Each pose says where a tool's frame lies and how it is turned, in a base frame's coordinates. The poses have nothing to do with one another.
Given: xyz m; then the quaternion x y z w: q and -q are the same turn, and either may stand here.
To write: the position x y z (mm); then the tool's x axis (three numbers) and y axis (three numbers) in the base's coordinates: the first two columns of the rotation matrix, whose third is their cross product. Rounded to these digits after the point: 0 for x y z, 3 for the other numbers.
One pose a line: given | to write
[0.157 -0.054 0.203 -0.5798 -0.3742 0.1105 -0.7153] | [157 -54 203 0.696 0.276 -0.663 0.592 0.303 0.747]
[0.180 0.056 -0.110 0.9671 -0.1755 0.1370 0.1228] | [180 56 -110 0.901 -0.306 0.308 -0.373 -0.908 0.189]
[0.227 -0.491 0.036 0.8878 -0.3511 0.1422 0.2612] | [227 -491 36 0.713 -0.549 0.436 -0.698 -0.617 0.364]
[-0.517 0.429 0.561 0.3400 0.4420 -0.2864 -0.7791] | [-517 429 561 0.445 0.747 0.494 -0.146 0.605 -0.783]
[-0.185 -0.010 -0.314 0.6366 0.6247 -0.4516 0.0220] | [-185 -10 -314 -0.188 0.776 -0.603 0.815 -0.218 -0.536]
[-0.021 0.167 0.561 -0.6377 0.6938 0.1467 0.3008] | [-21 167 561 -0.006 -0.797 -0.604 -0.973 0.144 -0.180]
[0.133 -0.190 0.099 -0.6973 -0.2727 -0.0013 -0.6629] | [133 -190 99 0.851 0.382 -0.360 0.379 0.028 0.925]
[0.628 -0.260 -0.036 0.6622 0.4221 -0.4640 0.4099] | [628 -260 -36 0.213 0.179 -0.961 0.939 -0.308 0.151]
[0.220 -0.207 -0.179 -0.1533 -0.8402 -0.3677 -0.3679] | [220 -207 -179 -0.682 0.528 -0.505 -0.013 0.683 0.731]
